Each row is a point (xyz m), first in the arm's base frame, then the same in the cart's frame.
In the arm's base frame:
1: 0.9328 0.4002 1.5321
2: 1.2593 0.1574 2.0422
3: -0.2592 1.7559 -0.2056
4: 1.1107 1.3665 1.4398
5: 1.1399 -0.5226 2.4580
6: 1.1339 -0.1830 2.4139
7: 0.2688 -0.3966 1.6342
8: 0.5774 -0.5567 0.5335
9: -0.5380 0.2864 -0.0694
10: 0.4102 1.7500 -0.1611
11: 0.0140 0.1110 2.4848
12: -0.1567 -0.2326 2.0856
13: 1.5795 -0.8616 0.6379
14: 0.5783 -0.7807 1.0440
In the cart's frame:
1: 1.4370 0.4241 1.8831
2: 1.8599 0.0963 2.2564
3: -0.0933 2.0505 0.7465
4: 1.5737 1.3963 1.9830
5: 1.8365 -0.6648 2.5206
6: 1.8150 -0.3249 2.5570
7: 0.8215 -0.4162 1.9194
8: 0.9173 -0.3101 0.7740
9: -0.3101 0.5723 0.5921
10: 0.5722 2.0775 0.6663
11: 0.7235 -0.1256 2.8951
12: 0.4868 -0.3830 2.4659
13: 1.9270 -0.5661 0.6225
14: 1.0204 -0.6405 1.2111

